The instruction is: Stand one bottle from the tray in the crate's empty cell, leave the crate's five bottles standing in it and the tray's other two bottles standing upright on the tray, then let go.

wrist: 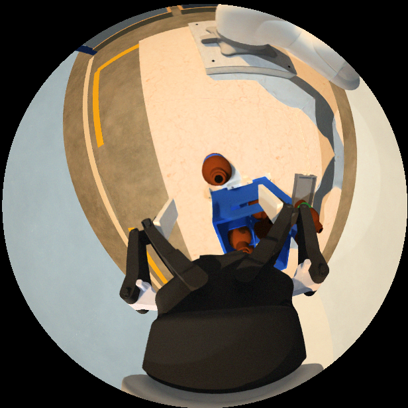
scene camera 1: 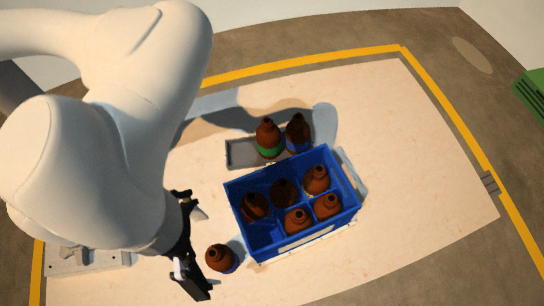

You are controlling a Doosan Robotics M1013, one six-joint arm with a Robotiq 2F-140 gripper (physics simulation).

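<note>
The blue crate holds five brown bottles; the left back one is in shadow. Its front left cell is empty. A brown bottle with a blue label stands upright on the pale surface, left of the crate and apart from it. On the grey tray stand a green-labelled bottle and a blue-labelled bottle. My gripper is wide open and empty. In the wrist view the loose bottle shows beyond the fingertips, not between them.
The robot's base plate lies at the left in the scene view. The arm covers much of that side. A yellow line runs around the pale surface. A green object is at the far right edge.
</note>
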